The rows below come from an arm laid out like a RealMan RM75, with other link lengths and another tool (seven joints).
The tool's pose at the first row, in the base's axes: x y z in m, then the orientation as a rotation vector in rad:
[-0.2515 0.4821 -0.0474 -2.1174 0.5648 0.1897]
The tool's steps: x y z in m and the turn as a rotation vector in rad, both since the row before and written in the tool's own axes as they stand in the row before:
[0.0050 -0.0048 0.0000 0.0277 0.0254 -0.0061]
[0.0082 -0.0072 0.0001 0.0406 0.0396 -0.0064]
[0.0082 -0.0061 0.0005 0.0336 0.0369 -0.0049]
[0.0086 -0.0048 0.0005 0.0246 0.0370 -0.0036]
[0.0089 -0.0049 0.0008 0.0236 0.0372 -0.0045]
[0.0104 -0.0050 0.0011 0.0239 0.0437 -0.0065]
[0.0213 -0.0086 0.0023 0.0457 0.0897 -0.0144]
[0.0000 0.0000 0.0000 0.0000 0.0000 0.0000]
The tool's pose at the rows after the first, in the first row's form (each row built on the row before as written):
[-0.2449 0.4828 -0.0455 -2.0971 0.5727 0.1509]
[-0.2344 0.4834 -0.0427 -2.0663 0.5880 0.0935]
[-0.2244 0.4834 -0.0406 -2.0405 0.6032 0.0424]
[-0.2147 0.4823 -0.0393 -2.0223 0.6202 -0.0049]
[-0.2047 0.4810 -0.0379 -2.0047 0.6362 -0.0524]
[-0.1934 0.4790 -0.0366 -1.9872 0.6540 -0.1075]
[-0.1711 0.4735 -0.0347 -1.9521 0.6889 -0.2195]
[-0.1711 0.4735 -0.0347 -1.9521 0.6889 -0.2195]

